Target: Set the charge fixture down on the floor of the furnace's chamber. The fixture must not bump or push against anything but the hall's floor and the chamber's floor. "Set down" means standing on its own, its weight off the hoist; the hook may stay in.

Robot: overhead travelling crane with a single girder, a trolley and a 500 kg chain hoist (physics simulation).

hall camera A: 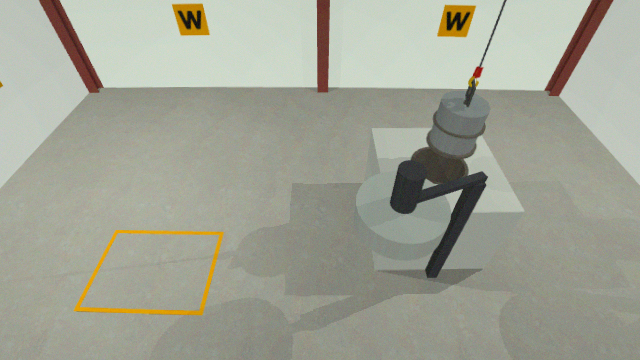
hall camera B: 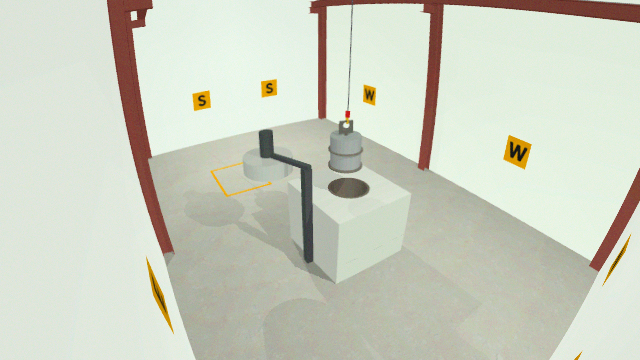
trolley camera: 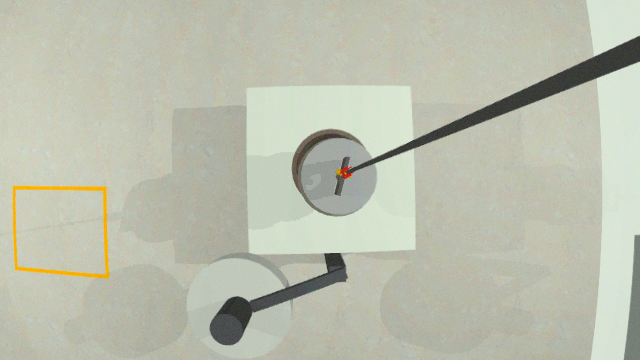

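Observation:
The charge fixture point(hall camera A: 456, 131) point(hall camera B: 345, 153) point(trolley camera: 357, 195), a grey drum with brown rings, hangs about upright above the furnace point(hall camera A: 500, 197) point(hall camera B: 372, 240) point(trolley camera: 390, 110), a pale block. My hook point(hall camera A: 473, 81) point(hall camera B: 347, 121) point(trolley camera: 340, 173) is in the lug on its top. In hall camera B a gap shows between the fixture's bottom and the round chamber opening point(hall camera A: 442, 172) point(hall camera B: 348, 188) point(trolley camera: 327, 133). In the trolley view the fixture covers most of the opening; a crescent shows at its upper left. The chamber's floor is hidden.
The round furnace lid point(hall camera A: 372, 215) point(hall camera B: 254, 167) point(trolley camera: 210, 280) is swung aside beside the furnace. Its dark arm and post point(hall camera A: 457, 220) point(hall camera B: 307, 215) point(trolley camera: 300, 292) stand close along one furnace side. A yellow floor square point(hall camera A: 212, 272) point(hall camera B: 219, 184) point(trolley camera: 106, 230) lies farther off.

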